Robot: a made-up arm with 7 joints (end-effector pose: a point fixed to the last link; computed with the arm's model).
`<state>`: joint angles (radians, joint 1 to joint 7).
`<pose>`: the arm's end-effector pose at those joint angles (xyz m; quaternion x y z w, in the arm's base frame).
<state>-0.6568 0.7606 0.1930 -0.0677 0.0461 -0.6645 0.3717</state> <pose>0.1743 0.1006 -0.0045 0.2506 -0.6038 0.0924 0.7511</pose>
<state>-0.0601 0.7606 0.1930 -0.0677 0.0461 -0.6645 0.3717</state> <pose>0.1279 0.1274 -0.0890 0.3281 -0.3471 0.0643 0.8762</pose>
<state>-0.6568 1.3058 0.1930 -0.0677 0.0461 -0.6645 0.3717</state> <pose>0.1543 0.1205 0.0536 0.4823 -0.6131 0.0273 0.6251</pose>
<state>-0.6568 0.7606 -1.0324 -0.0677 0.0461 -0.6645 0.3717</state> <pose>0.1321 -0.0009 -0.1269 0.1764 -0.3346 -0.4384 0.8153</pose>
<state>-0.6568 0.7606 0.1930 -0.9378 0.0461 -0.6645 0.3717</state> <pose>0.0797 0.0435 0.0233 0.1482 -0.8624 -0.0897 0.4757</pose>
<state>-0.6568 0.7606 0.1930 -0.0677 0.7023 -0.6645 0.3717</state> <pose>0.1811 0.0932 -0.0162 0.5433 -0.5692 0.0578 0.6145</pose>
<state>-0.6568 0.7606 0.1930 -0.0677 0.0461 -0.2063 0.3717</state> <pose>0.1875 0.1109 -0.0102 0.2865 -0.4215 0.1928 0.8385</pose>
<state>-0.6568 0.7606 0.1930 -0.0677 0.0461 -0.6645 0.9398</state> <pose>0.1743 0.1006 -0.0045 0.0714 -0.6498 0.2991 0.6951</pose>
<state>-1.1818 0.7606 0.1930 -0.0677 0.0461 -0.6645 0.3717</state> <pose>0.1675 0.0775 0.0805 0.1638 -0.7862 0.1104 0.5856</pose>
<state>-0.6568 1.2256 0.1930 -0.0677 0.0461 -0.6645 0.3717</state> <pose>0.1578 0.1197 0.0447 0.4500 -0.6146 0.0371 0.6468</pose>
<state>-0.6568 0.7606 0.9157 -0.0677 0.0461 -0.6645 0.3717</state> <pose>0.1149 0.1742 0.0314 0.2520 -0.6628 0.4023 0.5790</pose>
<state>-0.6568 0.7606 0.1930 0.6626 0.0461 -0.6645 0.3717</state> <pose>0.1976 0.1618 -0.0755 0.3011 -0.2973 0.2333 0.8755</pose>
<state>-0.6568 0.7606 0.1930 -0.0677 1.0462 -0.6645 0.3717</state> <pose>0.1855 0.0931 -0.0231 0.6752 -0.5263 0.0370 0.5155</pose>
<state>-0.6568 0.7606 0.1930 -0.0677 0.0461 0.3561 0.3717</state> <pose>0.1955 0.1254 -0.0240 0.3099 -0.1687 0.3018 0.8857</pose>
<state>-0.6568 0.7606 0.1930 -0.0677 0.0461 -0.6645 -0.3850</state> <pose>0.1743 0.1006 -0.0045 0.4559 -0.4685 -0.1916 0.7320</pose>
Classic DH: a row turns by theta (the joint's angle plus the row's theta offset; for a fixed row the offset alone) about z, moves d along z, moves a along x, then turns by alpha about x. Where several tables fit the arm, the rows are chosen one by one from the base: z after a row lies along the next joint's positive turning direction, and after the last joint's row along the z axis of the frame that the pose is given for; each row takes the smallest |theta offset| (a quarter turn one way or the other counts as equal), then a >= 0, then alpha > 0; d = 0 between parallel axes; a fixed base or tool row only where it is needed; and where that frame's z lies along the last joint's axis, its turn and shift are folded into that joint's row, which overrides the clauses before.
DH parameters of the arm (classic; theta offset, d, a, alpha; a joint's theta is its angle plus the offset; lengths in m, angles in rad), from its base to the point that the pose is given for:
base (fixed): -0.071 0 0 -1.3004
joint 1: -1.3111 0.025 -0.0091 -1.5708
joint 2: 1.2915 0 -0.0053 1.5708
joint 3: 1.5708 -0.1423 0.0106 -1.5708
joint 4: 1.5708 0.0011 0.0061 1.5708
joint 5: 0 0.1034 0 -1.5708
joint 6: -1.5708 0 0.0389 1.5708
joint 7: 0 0 0 0

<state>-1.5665 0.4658 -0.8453 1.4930 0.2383 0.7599 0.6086</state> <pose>0.2740 0.0916 -0.0461 0.6786 0.1821 0.4168 0.5767</pose>
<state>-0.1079 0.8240 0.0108 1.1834 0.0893 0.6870 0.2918</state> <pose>0.0123 0.2349 -0.1879 0.4146 0.7204 0.3513 0.4310</pose>
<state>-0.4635 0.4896 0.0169 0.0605 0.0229 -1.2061 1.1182</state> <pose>0.1572 0.0699 -0.0765 -0.1667 -0.6226 0.2649 0.7172</pose>
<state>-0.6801 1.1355 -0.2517 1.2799 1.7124 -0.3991 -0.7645</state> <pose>0.1366 0.2516 -0.1064 0.6292 0.6908 -0.3424 0.0987</pose>
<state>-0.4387 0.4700 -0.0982 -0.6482 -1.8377 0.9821 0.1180</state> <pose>0.1188 0.0100 -0.0566 -0.3173 0.2439 -0.5938 0.6981</pose>
